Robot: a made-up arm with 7 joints. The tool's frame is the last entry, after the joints.
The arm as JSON. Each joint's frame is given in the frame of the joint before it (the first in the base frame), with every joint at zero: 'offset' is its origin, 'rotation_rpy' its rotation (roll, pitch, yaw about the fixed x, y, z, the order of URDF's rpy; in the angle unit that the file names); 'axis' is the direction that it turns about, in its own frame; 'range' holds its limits. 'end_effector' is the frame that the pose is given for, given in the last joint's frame.
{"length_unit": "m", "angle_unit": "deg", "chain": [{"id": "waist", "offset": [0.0, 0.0, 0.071], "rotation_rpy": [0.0, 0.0, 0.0], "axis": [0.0, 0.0, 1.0], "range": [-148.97, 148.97]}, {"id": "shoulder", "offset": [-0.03, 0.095, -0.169], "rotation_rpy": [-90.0, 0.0, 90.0], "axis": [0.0, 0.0, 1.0], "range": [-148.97, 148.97]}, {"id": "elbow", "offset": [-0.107, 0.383, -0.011], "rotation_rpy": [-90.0, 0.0, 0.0], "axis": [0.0, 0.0, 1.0], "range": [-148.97, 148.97]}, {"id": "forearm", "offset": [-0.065, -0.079, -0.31], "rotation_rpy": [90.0, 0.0, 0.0], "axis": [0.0, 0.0, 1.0], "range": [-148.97, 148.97]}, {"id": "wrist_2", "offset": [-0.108, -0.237, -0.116], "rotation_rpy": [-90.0, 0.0, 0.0], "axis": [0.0, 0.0, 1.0], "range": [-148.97, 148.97]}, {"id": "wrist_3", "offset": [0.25, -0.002, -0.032], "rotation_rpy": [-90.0, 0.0, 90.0], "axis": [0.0, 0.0, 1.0], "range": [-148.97, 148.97]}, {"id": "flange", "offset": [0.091, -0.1, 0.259], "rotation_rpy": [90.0, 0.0, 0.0], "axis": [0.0, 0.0, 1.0], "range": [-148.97, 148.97]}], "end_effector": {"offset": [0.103, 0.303, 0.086], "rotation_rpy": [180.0, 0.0, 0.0]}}
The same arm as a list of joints. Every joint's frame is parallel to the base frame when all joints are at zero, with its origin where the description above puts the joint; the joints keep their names.
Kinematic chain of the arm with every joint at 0, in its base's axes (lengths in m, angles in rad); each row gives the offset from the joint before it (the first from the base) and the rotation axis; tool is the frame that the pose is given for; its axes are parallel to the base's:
waist: xyz 0 0 0.071 axis +z
shoulder: xyz -0.03 0.095 -0.169 axis -x
elbow: xyz 0.011 -0.107 -0.383 axis -z
forearm: xyz -0.079 -0.065 0.31 axis -x
wrist_2: xyz 0.116 -0.108 0.237 axis -z
wrist_3: xyz -0.002 0.25 0.032 axis -y
flange: xyz 0.091 -0.259 -0.1 axis -z
tool: xyz 0.103 -0.303 -0.086
Joint limits (rad, base to tool): -2.6..2.6 -2.6..2.6 -2.6..2.6 -2.6..2.6 -2.6..2.6 -2.6..2.6 -2.6..2.6

